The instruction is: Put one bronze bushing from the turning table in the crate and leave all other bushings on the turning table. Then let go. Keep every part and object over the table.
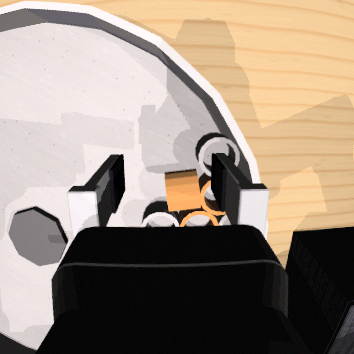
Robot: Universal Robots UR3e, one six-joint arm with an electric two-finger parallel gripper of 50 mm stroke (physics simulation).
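Frame: origin at the arm's base, x ahead, y left, z up, level; metres.
Seen in the pictures: gripper, fingertip midpoint: (167, 171).
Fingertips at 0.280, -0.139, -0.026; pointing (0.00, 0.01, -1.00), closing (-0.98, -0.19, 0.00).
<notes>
A point is followed by its place in that frame, as x, y, z.
A bronze bushing (182, 192) @[0.263, -0.112, -0.073] lies on its side on the turning table (90, 65) @[0.354, -0.196, -0.104], near its right rim. A second bronze bushing (203, 196) @[0.245, -0.109, -0.079] stands upright just right of it, partly hidden by the right finger. A third bronze bushing (199, 213) @[0.245, -0.094, -0.079] stands upright below them, its lower part hidden by the gripper body. My gripper (167, 171) @[0.280, -0.139, -0.026] is open and empty; the lying bushing shows between its two fingers, nearer the right one. How high the fingertips are above it I cannot tell. The crate does not show clearly.
A grey bushing (219, 140) @[0.242, -0.155, -0.079] stands upright near the rim, behind the right finger. Other grey bushings (160, 215) @[0.275, -0.087, -0.079] (228, 219) stand either side of the lower bronze one. A dark grey disc (37, 236) @[0.388, -0.033, -0.096] is at the left. A black box-like body (320, 250) @[0.096, -0.058, -0.106] is at the lower right.
</notes>
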